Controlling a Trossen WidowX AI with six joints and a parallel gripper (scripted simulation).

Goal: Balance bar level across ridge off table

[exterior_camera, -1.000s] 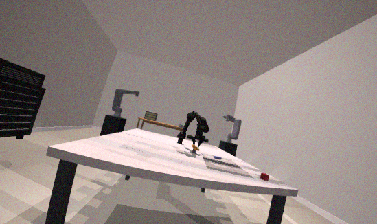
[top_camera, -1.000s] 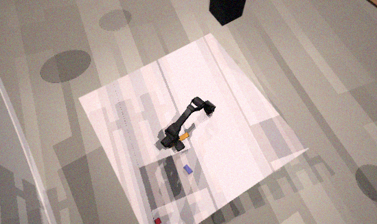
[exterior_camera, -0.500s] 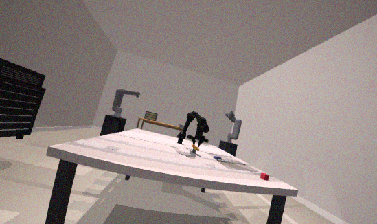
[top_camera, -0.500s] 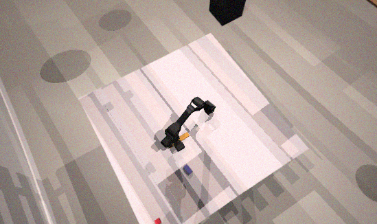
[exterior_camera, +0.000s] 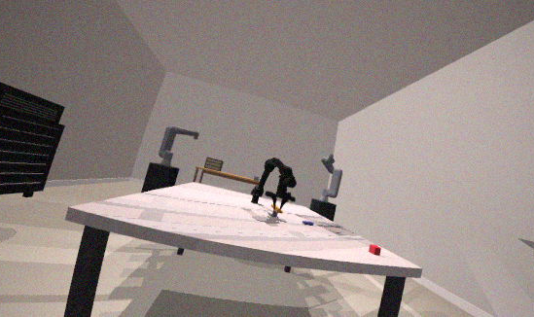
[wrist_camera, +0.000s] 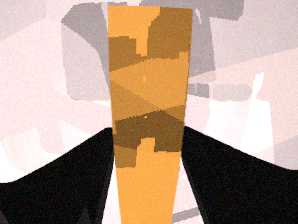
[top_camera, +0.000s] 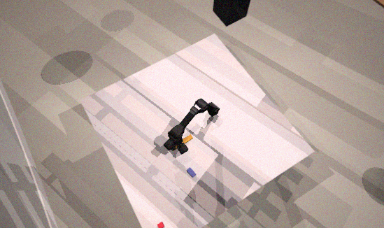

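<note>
Right now my gripper tip is 3 cm past the bar. Round my gripper tip: red block 39 cm to the left, 36 cm ahead, 3 cm below; then blue block 21 cm to the left, 4 cm below, 2 cm ahead.
</note>
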